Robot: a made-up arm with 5 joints.
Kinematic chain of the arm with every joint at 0, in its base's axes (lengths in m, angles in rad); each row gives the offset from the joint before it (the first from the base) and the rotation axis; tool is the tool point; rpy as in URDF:
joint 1: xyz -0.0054 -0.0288 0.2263 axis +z
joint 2: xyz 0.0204 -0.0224 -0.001 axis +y
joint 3: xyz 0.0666 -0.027 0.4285 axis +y
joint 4: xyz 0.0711 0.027 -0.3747 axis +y
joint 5: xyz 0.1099 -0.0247 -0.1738 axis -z
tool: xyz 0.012 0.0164 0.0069 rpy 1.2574 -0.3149 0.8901
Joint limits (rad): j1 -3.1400..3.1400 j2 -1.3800..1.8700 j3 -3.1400..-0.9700 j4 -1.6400..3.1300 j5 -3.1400..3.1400
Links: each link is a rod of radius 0.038 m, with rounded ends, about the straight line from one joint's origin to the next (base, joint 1, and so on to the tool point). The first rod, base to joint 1, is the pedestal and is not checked.
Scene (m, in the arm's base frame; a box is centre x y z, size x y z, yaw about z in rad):
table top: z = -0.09
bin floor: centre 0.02 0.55 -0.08 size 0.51 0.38 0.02 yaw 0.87
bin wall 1: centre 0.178 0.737 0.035 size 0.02 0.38 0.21 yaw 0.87
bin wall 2: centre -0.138 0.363 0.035 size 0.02 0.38 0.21 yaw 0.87
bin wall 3: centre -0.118 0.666 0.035 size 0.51 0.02 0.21 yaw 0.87
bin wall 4: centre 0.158 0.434 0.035 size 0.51 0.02 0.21 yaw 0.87
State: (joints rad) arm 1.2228 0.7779 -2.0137 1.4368 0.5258
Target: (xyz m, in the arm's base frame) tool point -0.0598 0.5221 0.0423
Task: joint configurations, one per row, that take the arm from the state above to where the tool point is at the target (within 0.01 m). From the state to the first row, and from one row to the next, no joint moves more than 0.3 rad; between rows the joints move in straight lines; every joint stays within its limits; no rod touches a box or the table.
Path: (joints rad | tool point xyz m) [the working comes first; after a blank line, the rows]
Joints at the target: 1.7386 0.7738 -1.4197 1.7830 0.4966
Straight joint move there: touches bin wall 1.

1: 1.4806 0.5454 -1.7344 1.6975 0.5061 | 0.0965 0.6695 0.2752
2: 1.7383 0.3129 -1.4551 1.9583 0.4864 | -0.0598 0.5221 0.3137
3: 1.7385 0.5433 -1.4374 1.8706 0.4915 | -0.0626 0.5387 0.1788
4: 1.7386 0.7738 -1.4197 1.7830 0.4966 | -0.0598 0.5221 0.0423

